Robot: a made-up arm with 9 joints.
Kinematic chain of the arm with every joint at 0, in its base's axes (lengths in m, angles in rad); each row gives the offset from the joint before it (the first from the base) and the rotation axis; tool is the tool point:
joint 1: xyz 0 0 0.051 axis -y
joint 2: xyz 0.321 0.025 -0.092 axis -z
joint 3: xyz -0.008 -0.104 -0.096 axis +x
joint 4: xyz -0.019 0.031 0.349 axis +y
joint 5: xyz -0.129 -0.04 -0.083 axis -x
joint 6: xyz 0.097 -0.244 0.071 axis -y
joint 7: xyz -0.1 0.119 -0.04 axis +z
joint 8: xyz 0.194 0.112 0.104 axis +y
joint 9: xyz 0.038 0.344 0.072 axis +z
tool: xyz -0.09 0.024 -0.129
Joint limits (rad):
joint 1: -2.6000..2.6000
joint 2: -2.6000..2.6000
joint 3: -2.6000..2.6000
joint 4: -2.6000..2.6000
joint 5: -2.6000..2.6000
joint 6: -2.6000..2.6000
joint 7: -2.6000..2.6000
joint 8: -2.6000..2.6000
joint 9: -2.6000..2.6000
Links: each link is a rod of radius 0.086 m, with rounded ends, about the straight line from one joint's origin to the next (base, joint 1, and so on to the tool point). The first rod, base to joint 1, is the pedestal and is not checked.
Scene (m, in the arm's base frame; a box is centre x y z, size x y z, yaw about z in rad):
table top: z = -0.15
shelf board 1: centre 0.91 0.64 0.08 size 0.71 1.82 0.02 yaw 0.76
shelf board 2: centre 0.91 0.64 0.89 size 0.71 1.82 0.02 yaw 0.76
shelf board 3: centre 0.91 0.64 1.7 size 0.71 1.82 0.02 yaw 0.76
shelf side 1: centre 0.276 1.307 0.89 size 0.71 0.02 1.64 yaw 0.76
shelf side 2: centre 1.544 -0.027 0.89 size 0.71 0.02 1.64 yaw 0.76
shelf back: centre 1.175 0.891 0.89 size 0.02 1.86 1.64 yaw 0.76
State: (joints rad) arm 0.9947 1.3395 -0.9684 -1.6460 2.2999 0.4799 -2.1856 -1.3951 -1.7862
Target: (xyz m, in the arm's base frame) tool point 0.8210 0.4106 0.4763
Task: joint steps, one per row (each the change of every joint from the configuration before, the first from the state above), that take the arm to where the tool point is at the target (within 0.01 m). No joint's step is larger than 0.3 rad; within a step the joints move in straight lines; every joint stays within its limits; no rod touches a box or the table.
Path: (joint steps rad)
1: 0.0364 0.0351 0.0602 -0.1013 -0.0228 0.0602 -0.0919 -0.0153 -0.0319

